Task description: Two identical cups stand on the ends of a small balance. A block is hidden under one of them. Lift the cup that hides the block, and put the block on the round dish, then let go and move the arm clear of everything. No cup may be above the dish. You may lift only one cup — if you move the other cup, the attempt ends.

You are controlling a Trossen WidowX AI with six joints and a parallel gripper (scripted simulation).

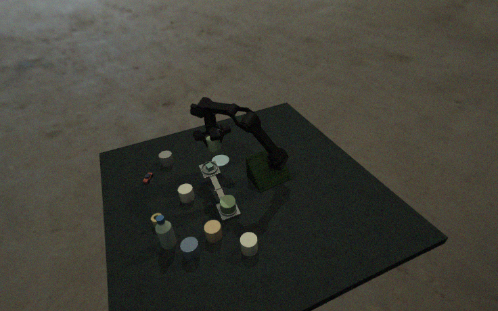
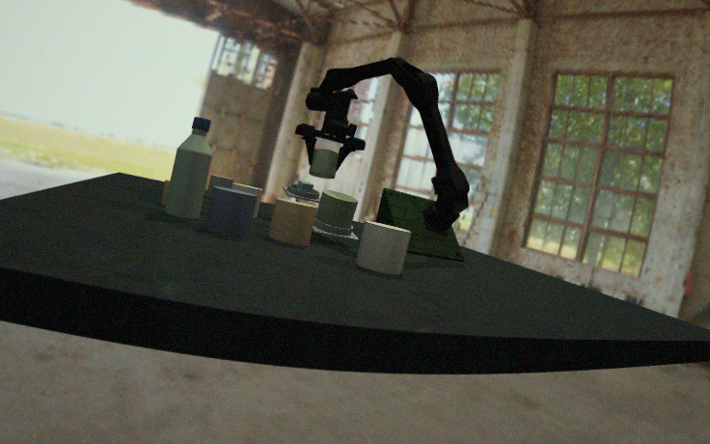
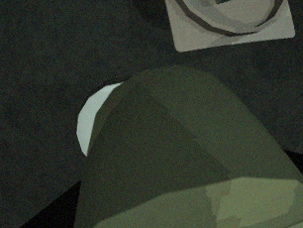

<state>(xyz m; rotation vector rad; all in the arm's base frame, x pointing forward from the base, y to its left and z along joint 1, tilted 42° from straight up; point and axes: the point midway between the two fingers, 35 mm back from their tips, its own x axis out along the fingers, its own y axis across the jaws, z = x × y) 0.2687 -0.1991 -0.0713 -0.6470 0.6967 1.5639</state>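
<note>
Now: the green block 6 cm ahead of my gripper tip, 9 cm to the left of it and 6 cm below it. The rest, counted from my gripper tip: green cup: 5 cm ahead, 37 cm to the left, 9 cm below; round dish: 3 cm behind, 4 cm to the right, 15 cm below; grey cup: 23 cm ahead, 15 cm to the right, 11 cm below.
</note>
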